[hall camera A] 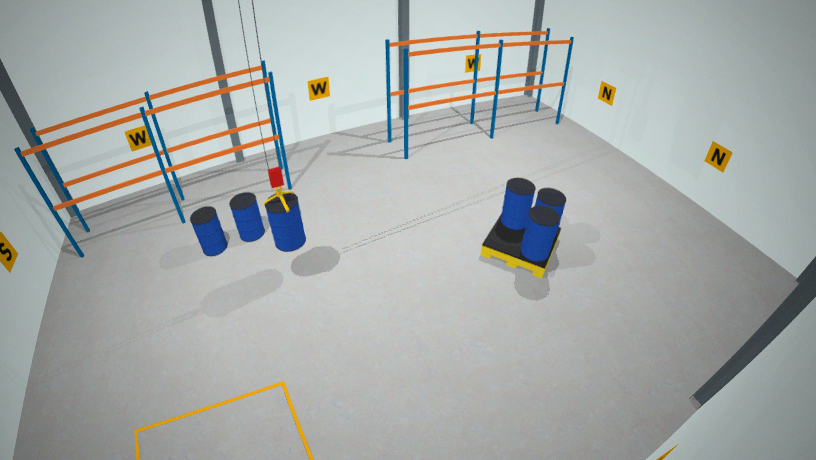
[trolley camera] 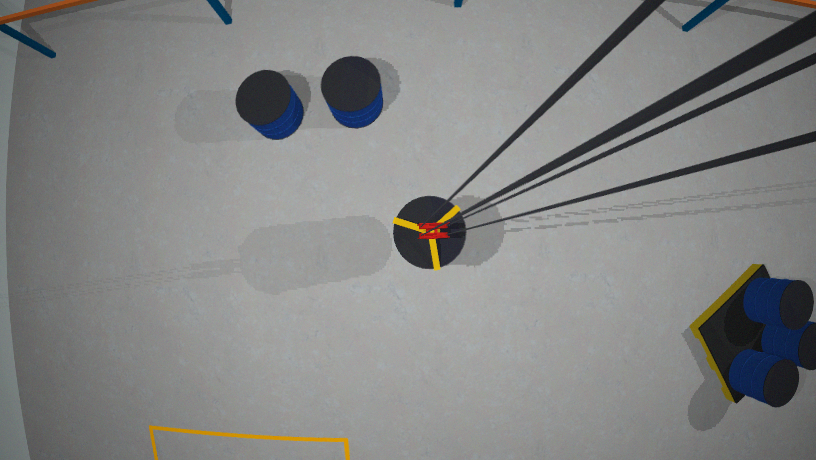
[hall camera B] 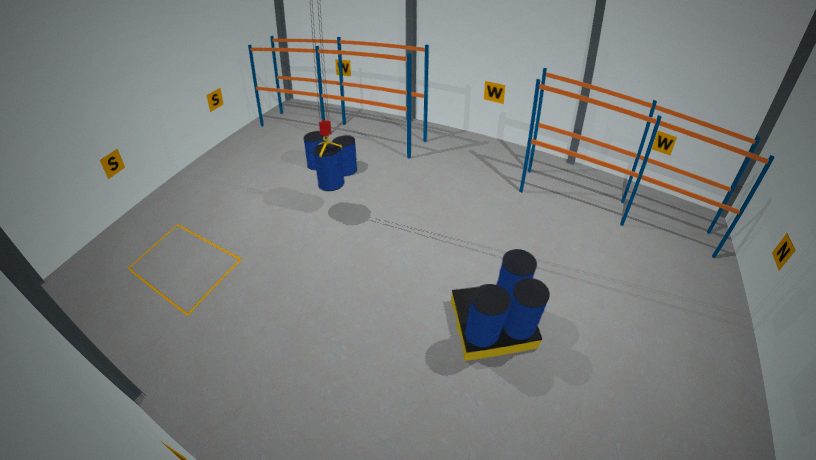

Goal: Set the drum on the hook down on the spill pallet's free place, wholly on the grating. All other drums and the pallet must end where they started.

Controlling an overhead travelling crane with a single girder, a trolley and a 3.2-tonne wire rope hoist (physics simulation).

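Note:
My gripper (hall camera A: 280,200) (hall camera B: 329,148) (trolley camera: 430,232), a yellow three-armed grab under the red hook block (hall camera A: 276,177) (hall camera B: 325,127), is shut on a blue drum (hall camera A: 287,228) (hall camera B: 330,172) (trolley camera: 410,246) with a dark lid. The drum hangs upright off the floor, its shadow apart from it in both hall views. The spill pallet (hall camera A: 494,241) (hall camera B: 464,297) (trolley camera: 724,297), yellow with black grating, is far off to the right in the trolley view. Three blue drums stand on it; its free place is at the left corner in that view. The pallet's far corner is hidden there.
Two blue drums (hall camera A: 210,234) (hall camera A: 248,220) (trolley camera: 264,97) (trolley camera: 350,82) stand on the floor near a blue and orange rack (hall camera A: 162,154) (hall camera B: 409,108). A second rack (hall camera A: 406,108) (hall camera B: 640,171) stands along the same wall. A yellow outlined square (hall camera A: 211,406) (hall camera B: 208,242) (trolley camera: 251,437) marks the floor.

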